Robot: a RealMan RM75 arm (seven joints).
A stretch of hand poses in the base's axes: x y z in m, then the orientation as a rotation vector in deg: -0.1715 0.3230 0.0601 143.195 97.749 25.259; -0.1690 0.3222 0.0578 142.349 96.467 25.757; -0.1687 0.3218 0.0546 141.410 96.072 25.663; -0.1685 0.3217 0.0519 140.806 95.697 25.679; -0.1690 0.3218 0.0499 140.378 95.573 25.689; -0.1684 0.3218 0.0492 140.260 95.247 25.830; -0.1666 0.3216 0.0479 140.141 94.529 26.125; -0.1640 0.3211 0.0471 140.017 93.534 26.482; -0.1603 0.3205 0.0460 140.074 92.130 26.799; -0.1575 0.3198 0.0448 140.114 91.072 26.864; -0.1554 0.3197 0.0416 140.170 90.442 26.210; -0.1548 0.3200 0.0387 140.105 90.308 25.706; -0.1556 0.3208 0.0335 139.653 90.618 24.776; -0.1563 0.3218 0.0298 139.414 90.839 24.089; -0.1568 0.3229 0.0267 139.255 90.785 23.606; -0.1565 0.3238 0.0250 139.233 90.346 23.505; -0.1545 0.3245 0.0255 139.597 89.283 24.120; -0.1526 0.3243 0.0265 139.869 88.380 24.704
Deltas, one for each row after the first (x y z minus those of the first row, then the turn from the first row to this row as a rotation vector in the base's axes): 0.0025 -0.0008 -0.0023 -0.778 -1.106 -0.552; 0.0028 -0.0012 -0.0055 -1.595 -1.701 -0.564; 0.0030 -0.0013 -0.0082 -2.126 -2.159 -0.642; 0.0025 -0.0012 -0.0102 -2.453 -2.436 -0.609; 0.0031 -0.0012 -0.0109 -2.576 -2.673 -0.775; 0.0049 -0.0014 -0.0122 -2.757 -3.112 -1.178; 0.0075 -0.0019 -0.0130 -3.001 -3.672 -1.751; 0.0112 -0.0025 -0.0141 -3.274 -4.247 -2.632; 0.0140 -0.0032 -0.0153 -3.562 -4.598 -3.308; 0.0161 -0.0033 -0.0185 -4.056 -4.466 -3.755; 0.0167 -0.0030 -0.0214 -4.395 -4.309 -3.850; 0.0159 -0.0022 -0.0266 -5.064 -4.020 -3.588; 0.0152 -0.0012 -0.0303 -5.494 -3.753 -3.422; 0.0147 -0.0001 -0.0334 -5.858 -3.627 -3.441; 0.0150 0.0008 -0.0351 -6.068 -3.731 -3.721; 0.0170 0.0015 -0.0346 -5.863 -4.164 -4.460; 0.0189 0.0013 -0.0336 -5.677 -4.579 -5.076
